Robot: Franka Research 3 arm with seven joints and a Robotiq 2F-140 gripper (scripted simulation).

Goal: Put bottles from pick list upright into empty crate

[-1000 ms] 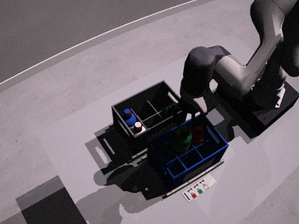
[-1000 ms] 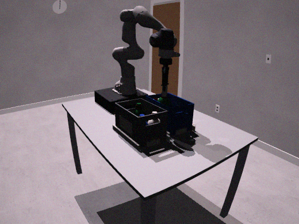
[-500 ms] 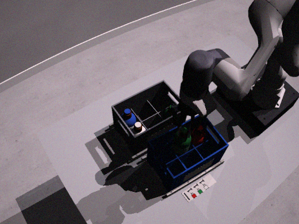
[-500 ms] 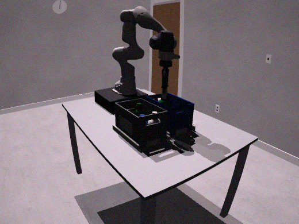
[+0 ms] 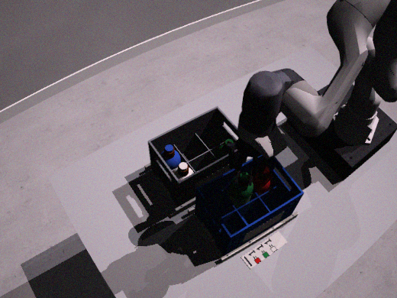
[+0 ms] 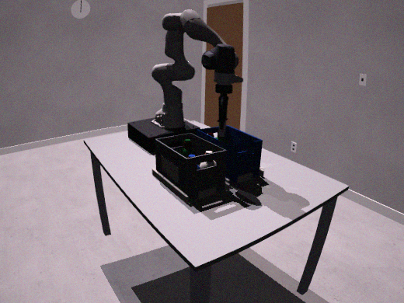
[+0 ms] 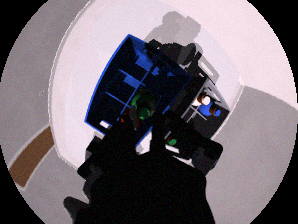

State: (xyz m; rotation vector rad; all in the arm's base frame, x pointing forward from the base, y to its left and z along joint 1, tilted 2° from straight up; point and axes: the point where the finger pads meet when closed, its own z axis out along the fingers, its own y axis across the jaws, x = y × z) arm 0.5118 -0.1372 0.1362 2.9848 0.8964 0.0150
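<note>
Now: the blue crate 130 mm below my hand, 40 mm to the left of it and 10 mm ahead of it. From my hand the other things lie so: black crate: 190 mm to the right, 130 mm below, 10 mm behind; then white-labelled bottle: 170 mm to the right, 120 mm below, 80 mm ahead; then red-label bottle: 120 mm below, 90 mm behind, 20 mm to the left.
</note>
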